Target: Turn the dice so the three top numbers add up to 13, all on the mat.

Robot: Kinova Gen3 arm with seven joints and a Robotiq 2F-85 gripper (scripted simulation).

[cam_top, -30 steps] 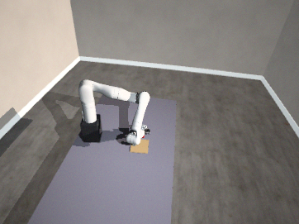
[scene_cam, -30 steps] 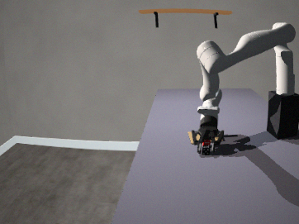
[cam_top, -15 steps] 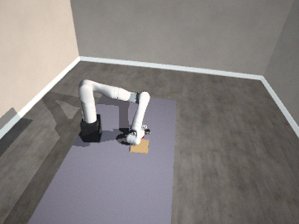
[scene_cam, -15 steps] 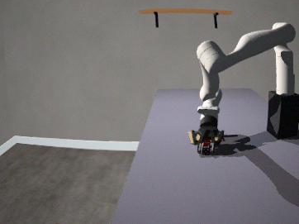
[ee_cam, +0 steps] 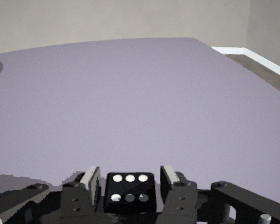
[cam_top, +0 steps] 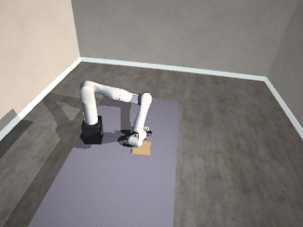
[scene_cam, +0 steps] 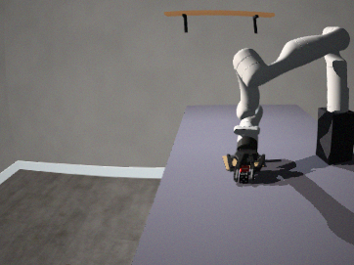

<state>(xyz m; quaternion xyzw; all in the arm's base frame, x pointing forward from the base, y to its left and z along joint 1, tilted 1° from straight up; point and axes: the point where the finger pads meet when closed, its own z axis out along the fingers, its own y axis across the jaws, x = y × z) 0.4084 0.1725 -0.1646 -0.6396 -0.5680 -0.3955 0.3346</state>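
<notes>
My gripper is now 10 mm to the left of the black die and 10 mm above it. Also, from my hand: tan mat: 180 mm to the right, 20 mm below; red die: 10 mm behind, 80 mm to the right, 10 mm below; white die: 50 mm behind, 180 mm to the right.
</notes>
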